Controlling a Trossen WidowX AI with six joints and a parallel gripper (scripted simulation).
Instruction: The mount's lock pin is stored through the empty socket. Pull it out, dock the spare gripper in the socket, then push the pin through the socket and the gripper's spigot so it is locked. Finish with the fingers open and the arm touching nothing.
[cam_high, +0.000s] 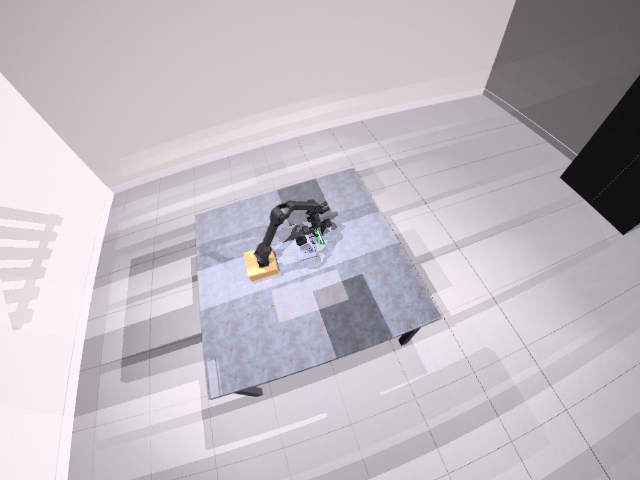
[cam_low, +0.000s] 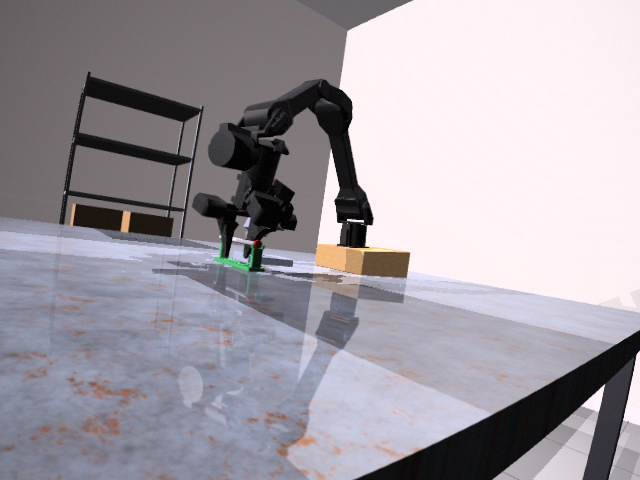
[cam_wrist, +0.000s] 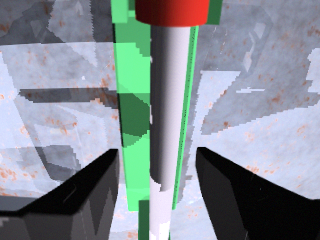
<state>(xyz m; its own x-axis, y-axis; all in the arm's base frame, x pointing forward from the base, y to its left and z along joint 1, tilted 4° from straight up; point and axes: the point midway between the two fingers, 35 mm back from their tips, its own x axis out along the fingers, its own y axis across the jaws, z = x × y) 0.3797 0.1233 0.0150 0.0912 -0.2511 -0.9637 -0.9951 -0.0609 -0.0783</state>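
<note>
My gripper tip is now 10 mm to the right of the green mount and 10 mm below it. The rest, counted from my gripper tip: spare gripper (110 mm behind, 100 mm to the right, 110 mm above); socket (100 mm behind, 90 mm to the right, 40 mm above).
</note>
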